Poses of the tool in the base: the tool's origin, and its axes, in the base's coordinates. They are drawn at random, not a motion.
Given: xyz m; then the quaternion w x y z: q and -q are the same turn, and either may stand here.
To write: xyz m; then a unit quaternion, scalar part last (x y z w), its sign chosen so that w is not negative. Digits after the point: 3 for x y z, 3 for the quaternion.
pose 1, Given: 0.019 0.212 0.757 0.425 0.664 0.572 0.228
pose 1, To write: 0.019 0.212 0.757 0.664 0.572 0.228 0.425
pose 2, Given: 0.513 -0.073 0.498 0.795 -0.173 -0.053 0.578
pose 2, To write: 0.513 -0.073 0.498 -0.173 -0.053 0.578 0.795
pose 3, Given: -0.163 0.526 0.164 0.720 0.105 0.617 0.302
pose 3, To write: -0.163 0.526 0.164 0.105 0.617 0.302 0.720
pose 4, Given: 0.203 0.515 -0.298 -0.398 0.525 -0.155 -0.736
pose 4, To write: 0.203 0.515 -0.298 -0.525 0.155 0.736 0.398
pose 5, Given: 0.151 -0.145 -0.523 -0.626 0.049 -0.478 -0.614
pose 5, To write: 0.151 -0.145 -0.523 -0.049 0.478 0.614 0.626
